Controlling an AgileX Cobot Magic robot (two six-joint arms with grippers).
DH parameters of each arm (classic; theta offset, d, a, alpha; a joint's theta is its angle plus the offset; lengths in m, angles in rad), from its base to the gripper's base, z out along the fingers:
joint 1: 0 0.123 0 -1.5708
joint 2: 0.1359 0 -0.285 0
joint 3: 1.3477 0 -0.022 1.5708
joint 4: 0 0.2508 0 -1.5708
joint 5: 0 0 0.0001 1.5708
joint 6: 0 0.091 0 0
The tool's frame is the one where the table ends.
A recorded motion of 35 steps. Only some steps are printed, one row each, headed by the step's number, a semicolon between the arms.
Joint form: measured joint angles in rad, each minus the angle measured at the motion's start. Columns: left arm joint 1, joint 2, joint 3, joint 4, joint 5, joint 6; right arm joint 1, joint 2, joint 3, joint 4, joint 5, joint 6.
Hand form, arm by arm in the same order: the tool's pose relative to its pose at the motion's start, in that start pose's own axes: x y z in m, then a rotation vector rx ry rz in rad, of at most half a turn. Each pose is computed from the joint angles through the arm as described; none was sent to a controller.
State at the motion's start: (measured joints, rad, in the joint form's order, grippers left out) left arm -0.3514 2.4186 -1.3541 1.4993 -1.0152 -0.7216; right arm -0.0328 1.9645 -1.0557 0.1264 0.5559 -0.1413
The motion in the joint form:
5: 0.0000 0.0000 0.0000 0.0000 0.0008 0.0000; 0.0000 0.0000 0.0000 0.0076 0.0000 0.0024
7: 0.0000 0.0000 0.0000 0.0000 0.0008 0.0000; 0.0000 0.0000 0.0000 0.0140 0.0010 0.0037
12: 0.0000 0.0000 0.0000 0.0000 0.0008 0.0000; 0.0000 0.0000 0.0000 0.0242 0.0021 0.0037
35: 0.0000 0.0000 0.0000 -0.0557 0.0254 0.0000; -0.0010 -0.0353 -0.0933 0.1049 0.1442 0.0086
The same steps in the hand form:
5: 0.0001 0.0000 0.0000 -0.0005 0.0006 0.0000; -0.0001 0.0004 0.0000 -0.0040 -0.0006 0.0089
7: 0.0001 0.0000 0.0000 -0.0005 0.0006 0.0000; 0.0000 0.0007 0.0000 -0.0075 0.0000 0.0156
12: 0.0001 0.0000 0.0000 -0.0005 0.0006 0.0000; 0.0000 0.0012 0.0000 -0.0130 0.0003 0.0242
35: -0.0010 0.0047 -0.0001 -0.0520 -0.0119 -0.0300; -0.0168 0.0083 -0.0278 -0.0815 0.0063 0.0808

